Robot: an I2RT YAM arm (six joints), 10 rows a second.
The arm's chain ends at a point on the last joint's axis. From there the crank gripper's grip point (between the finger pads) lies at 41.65 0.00 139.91 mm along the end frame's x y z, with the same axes.
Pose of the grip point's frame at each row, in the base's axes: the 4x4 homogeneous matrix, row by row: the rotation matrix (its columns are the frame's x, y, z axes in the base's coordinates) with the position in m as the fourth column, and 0 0 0 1 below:
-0.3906, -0.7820, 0.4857, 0.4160; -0.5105, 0.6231, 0.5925, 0.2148; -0.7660, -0.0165, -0.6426, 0.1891; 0, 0, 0, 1
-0.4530, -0.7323, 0.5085, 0.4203; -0.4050, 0.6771, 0.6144, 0.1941; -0.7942, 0.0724, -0.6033, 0.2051; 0, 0, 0, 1
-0.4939, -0.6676, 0.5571, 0.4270; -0.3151, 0.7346, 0.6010, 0.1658; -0.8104, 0.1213, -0.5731, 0.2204; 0, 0, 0, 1
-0.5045, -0.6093, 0.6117, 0.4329; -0.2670, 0.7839, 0.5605, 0.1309; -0.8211, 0.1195, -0.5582, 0.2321; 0, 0, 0, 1
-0.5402, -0.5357, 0.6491, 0.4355; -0.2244, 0.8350, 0.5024, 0.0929; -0.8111, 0.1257, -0.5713, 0.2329; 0, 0, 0, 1
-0.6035, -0.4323, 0.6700, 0.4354; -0.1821, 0.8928, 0.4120, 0.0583; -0.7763, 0.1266, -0.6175, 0.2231; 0, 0, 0, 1
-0.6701, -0.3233, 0.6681, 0.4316; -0.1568, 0.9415, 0.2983, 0.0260; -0.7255, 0.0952, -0.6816, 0.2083; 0, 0, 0, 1
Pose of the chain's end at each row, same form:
-0.3906, -0.7820, 0.4857, 0.3643; -0.5105, 0.6231, 0.5925, 0.1532; -0.7660, -0.0165, -0.6426, 0.3109; 0, 0, 0, 1
-0.4530, -0.7323, 0.5085, 0.3680; -0.4050, 0.6771, 0.6144, 0.1250; -0.7942, 0.0724, -0.6033, 0.3226; 0, 0, 0, 1
-0.4939, -0.6676, 0.5571, 0.3696; -0.3151, 0.7346, 0.6010, 0.0948; -0.8104, 0.1213, -0.5731, 0.3343; 0, 0, 0, 1
-0.5045, -0.6093, 0.6117, 0.3683; -0.2670, 0.7839, 0.5605, 0.0636; -0.8211, 0.1195, -0.5582, 0.3444; 0, 0, 0, 1
-0.5402, -0.5357, 0.6491, 0.3672; -0.2244, 0.8350, 0.5024, 0.0320; -0.8111, 0.1257, -0.5713, 0.3466; 0, 0, 0, 1
-0.6035, -0.4323, 0.6700, 0.3668; -0.1821, 0.8928, 0.4120, 0.0082; -0.7763, 0.1266, -0.6175, 0.3418; 0, 0, 0, 1
-0.6701, -0.3233, 0.6681, 0.3660; -0.1568, 0.9415, 0.2983, -0.0092; -0.7255, 0.0952, -0.6816, 0.3339; 0, 0, 0, 1

